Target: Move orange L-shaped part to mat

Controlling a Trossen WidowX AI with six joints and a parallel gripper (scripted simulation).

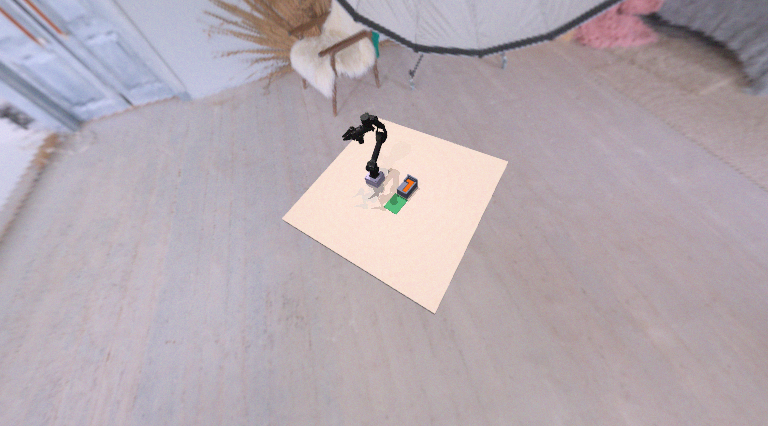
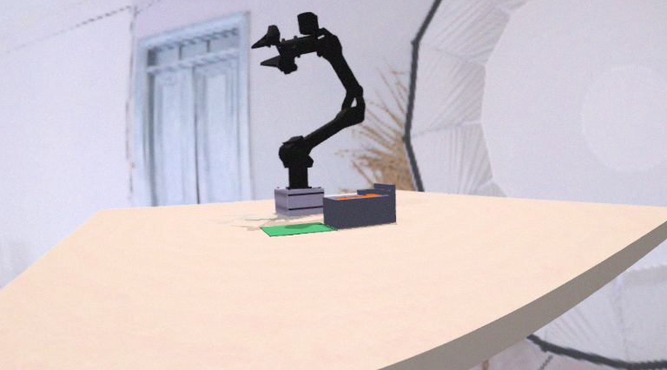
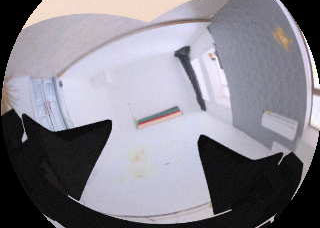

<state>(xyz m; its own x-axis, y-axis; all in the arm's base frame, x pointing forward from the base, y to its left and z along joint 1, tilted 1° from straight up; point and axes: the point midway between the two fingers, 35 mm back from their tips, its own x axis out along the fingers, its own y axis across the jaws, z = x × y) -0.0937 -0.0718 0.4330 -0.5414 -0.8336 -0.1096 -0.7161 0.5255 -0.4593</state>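
Right now the orange L-shaped part is 450 mm below my gripper tip, 390 mm ahead of it and 170 mm to the left of it. Also, from my gripper tip: green mat 520 mm below, 380 mm ahead.
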